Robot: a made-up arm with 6 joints. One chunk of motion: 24 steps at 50 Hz.
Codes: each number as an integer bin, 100 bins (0 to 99) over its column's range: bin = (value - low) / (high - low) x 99, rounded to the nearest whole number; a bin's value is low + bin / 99 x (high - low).
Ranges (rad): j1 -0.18..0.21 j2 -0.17..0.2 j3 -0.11..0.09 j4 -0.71..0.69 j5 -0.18..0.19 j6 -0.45..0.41
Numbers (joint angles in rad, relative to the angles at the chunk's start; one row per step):
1: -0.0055 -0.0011 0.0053 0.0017 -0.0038 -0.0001
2: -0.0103 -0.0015 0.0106 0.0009 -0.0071 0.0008
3: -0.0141 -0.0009 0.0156 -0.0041 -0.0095 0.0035
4: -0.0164 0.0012 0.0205 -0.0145 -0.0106 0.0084
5: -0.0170 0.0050 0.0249 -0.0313 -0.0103 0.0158
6: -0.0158 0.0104 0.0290 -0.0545 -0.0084 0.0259
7: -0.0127 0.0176 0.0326 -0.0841 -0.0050 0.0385
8: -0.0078 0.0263 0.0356 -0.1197 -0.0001 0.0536
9: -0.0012 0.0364 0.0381 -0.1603 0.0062 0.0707
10: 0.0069 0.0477 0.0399 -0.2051 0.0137 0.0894
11: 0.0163 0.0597 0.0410 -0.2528 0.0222 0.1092
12: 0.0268 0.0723 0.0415 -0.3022 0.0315 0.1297
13: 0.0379 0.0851 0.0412 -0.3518 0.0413 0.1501
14: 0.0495 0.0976 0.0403 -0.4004 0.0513 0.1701
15: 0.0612 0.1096 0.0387 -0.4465 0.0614 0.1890
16: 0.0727 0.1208 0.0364 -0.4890 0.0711 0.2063
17: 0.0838 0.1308 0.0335 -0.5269 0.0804 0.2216
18: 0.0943 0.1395 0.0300 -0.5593 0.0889 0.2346
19: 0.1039 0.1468 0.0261 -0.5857 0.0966 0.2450
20: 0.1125 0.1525 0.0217 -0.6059 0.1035 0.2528
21: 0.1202 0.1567 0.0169 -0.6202 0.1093 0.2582
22: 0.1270 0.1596 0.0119 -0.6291 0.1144 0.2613
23: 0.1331 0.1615 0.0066 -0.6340 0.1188 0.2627
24: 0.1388 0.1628 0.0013 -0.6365 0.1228 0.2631
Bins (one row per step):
1: 44 45 57 50 47 52
2: 43 45 60 50 46 52
3: 42 45 62 50 46 52
4: 42 46 65 49 45 53
5: 41 47 67 48 45 54
6: 42 48 69 46 46 55
7: 42 50 71 44 47 56
8: 44 53 72 42 48 58
9: 45 55 73 39 50 60
10: 47 58 74 36 52 62
11: 50 61 75 32 54 64
12: 52 65 75 29 57 67
13: 55 68 75 25 59 69
14: 58 72 74 22 62 71
15: 61 75 74 19 65 74
16: 64 78 72 16 67 76
17: 67 80 71 13 70 77
18: 70 83 69 11 72 79
19: 72 85 67 9 74 80
20: 74 86 65 7 76 81
21: 76 87 63 6 77 82
22: 78 88 60 6 79 82
23: 79 89 58 5 80 82
24: 81 89 55 5 81 82

